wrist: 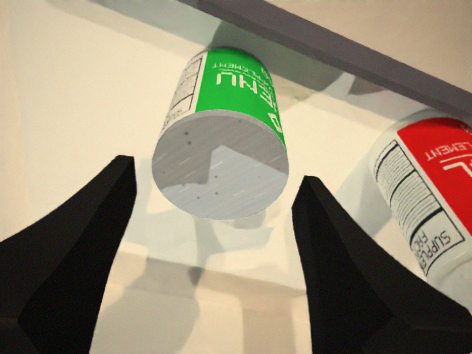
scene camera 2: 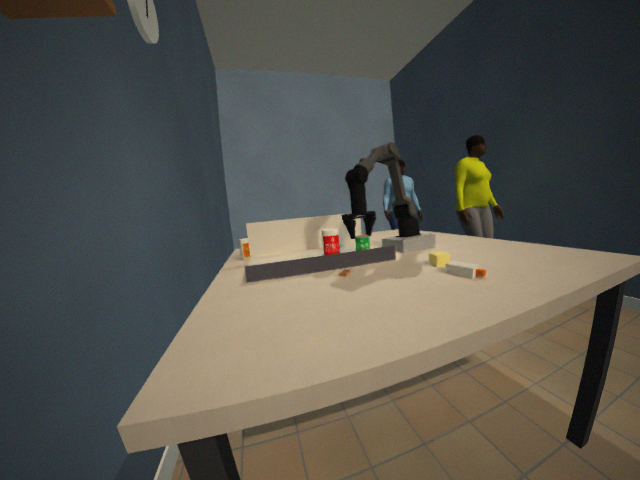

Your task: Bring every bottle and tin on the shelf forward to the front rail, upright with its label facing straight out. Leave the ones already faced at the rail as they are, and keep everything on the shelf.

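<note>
A green-labelled tin stands upright behind the dark front rail; in the wrist view its green label is turned partly towards the right. A pale strip shows between tin and rail. My gripper is open and empty above the tin, one finger to each side in the wrist view. A white-capped bottle with a red label stands upright beside the tin near the rail. A white bottle with an orange label stands at the far left; whether it is on the shelf is unclear.
The shelf's pale back panel rises behind the bottles. A yellow block and a white box with an orange end lie right of the rail. A small brown piece lies before it. Two people stand beyond the table.
</note>
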